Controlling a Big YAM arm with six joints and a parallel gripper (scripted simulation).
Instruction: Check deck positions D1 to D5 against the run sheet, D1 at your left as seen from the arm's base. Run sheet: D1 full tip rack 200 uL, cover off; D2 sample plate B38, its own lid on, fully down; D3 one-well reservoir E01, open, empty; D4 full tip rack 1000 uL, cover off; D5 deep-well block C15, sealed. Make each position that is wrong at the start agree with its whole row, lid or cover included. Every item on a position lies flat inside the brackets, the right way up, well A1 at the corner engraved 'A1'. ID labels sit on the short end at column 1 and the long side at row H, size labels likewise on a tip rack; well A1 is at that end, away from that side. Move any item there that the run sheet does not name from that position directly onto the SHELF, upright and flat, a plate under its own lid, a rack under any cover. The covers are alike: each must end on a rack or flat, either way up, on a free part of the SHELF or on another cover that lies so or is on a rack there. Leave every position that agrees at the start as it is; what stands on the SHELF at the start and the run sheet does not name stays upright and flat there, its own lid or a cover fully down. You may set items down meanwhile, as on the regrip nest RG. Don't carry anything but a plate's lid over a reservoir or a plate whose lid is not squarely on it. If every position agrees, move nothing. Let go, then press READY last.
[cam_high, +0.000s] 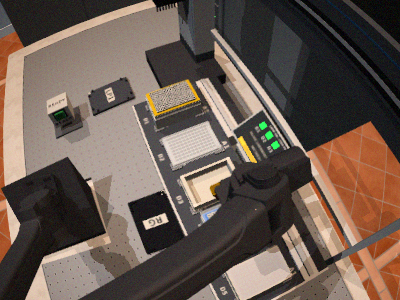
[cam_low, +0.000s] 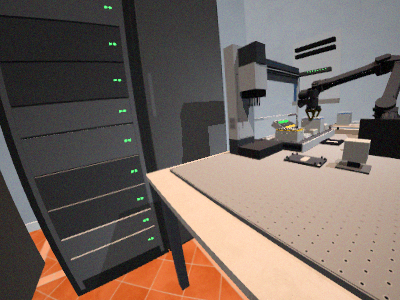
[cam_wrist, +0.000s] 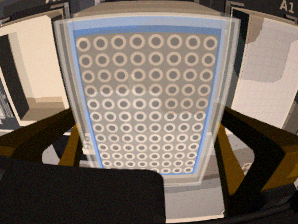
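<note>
Right now the blue-framed tip rack is 10 mm ahead of my hand, 10 mm to the left of it and 20 mm below it. Also, from my hand: one-well reservoir (10 mm behind, 120 mm to the left, 80 mm below); sealed block (10 mm ahead, 120 mm to the right, 70 mm below); black regrip nest (160 mm behind, 100 mm to the left, 130 mm below).
</note>
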